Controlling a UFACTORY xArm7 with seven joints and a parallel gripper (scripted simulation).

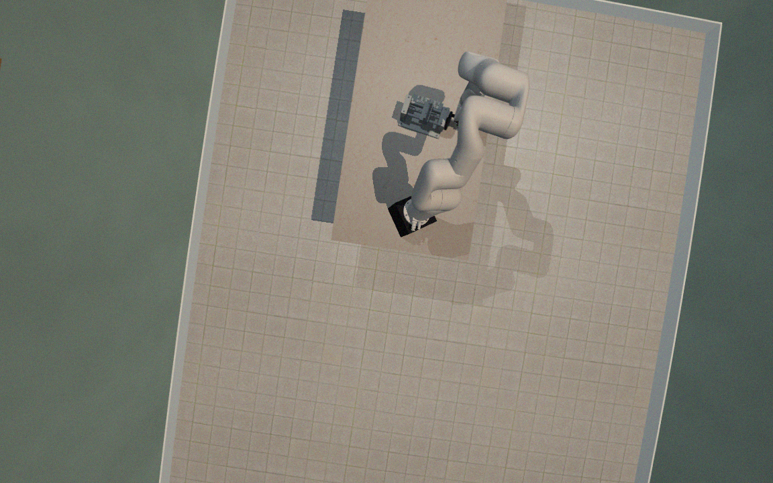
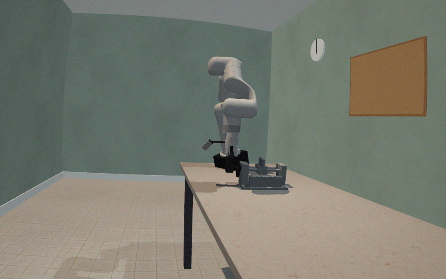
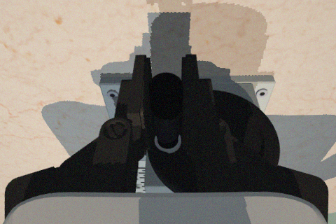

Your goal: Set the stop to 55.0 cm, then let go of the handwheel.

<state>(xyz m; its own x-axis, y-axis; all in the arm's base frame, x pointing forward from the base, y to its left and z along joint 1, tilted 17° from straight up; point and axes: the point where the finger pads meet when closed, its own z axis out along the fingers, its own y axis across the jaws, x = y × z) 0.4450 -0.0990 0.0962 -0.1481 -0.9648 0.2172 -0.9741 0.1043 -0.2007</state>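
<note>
Now: the stop block 1 cm ahead of my hand, 15 cm to the left of it and 1 cm above it. The rest, counted from my hand: crank handle 1 cm to the left; black handwheel 3 cm to the left.
</note>
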